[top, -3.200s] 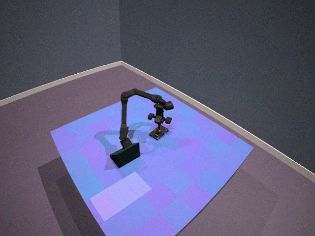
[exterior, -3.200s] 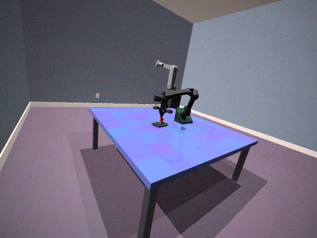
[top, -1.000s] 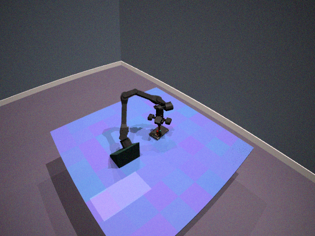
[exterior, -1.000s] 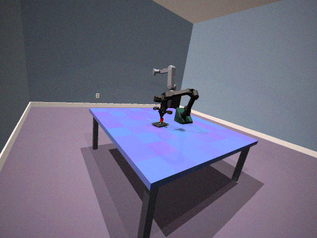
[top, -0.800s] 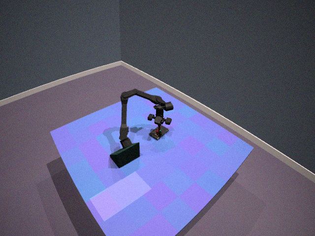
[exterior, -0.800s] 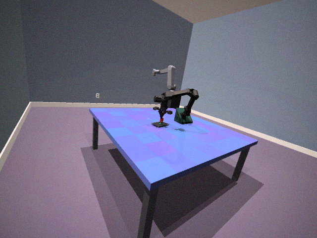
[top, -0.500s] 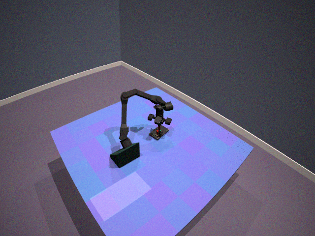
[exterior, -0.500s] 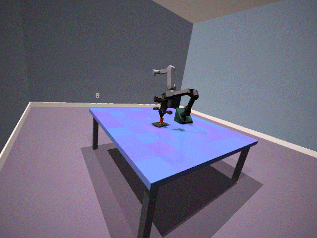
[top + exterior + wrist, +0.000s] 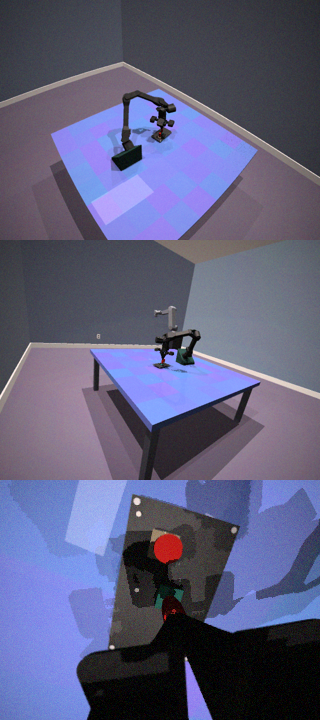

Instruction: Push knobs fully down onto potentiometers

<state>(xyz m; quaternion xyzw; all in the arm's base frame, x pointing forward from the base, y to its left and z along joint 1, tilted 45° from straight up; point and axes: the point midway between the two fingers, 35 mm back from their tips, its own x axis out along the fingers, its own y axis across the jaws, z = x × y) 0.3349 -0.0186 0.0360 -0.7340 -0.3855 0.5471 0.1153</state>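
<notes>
My gripper tip is 20 mm above the red knob.
</notes>
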